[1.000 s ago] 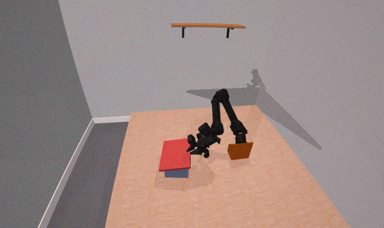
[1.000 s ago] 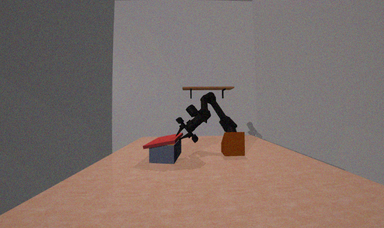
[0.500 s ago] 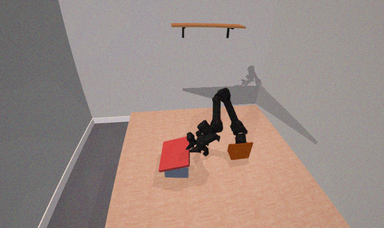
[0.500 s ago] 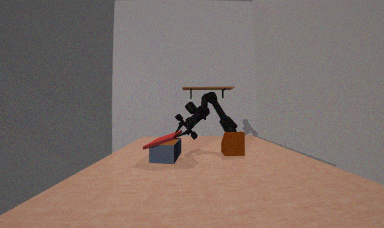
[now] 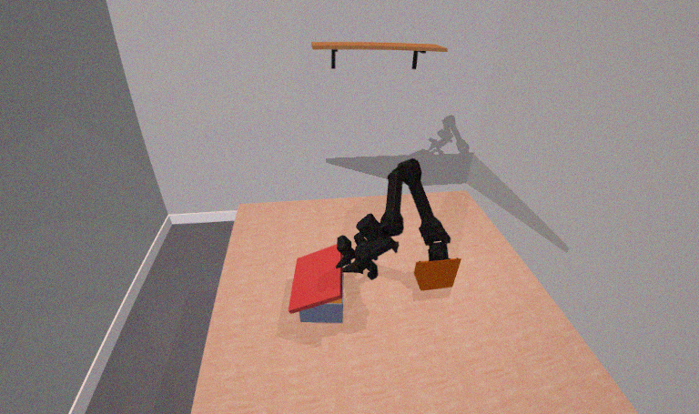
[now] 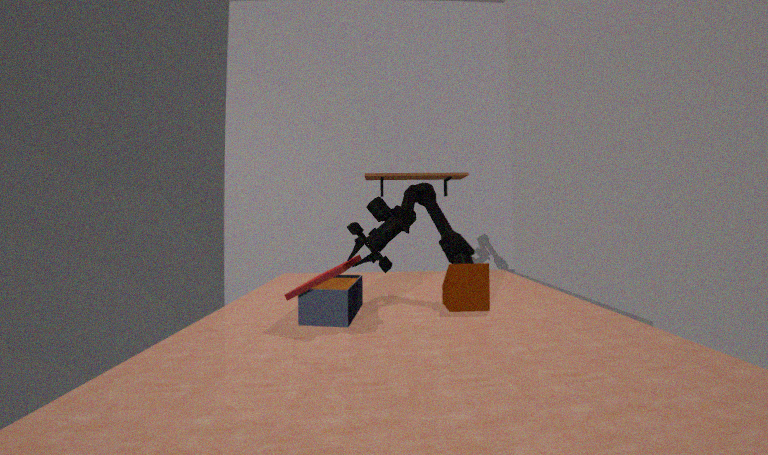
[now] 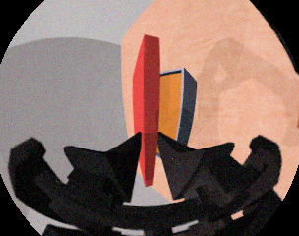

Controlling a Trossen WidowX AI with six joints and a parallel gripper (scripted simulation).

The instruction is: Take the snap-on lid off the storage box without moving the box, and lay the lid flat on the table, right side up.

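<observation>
The red lid is 7 cm ahead of my gripper tip, 3 cm below it and 1 cm to the right of it. Also, from my gripper tip: storage box: 11 cm below, 6 cm ahead, 1 cm to the right.
</observation>
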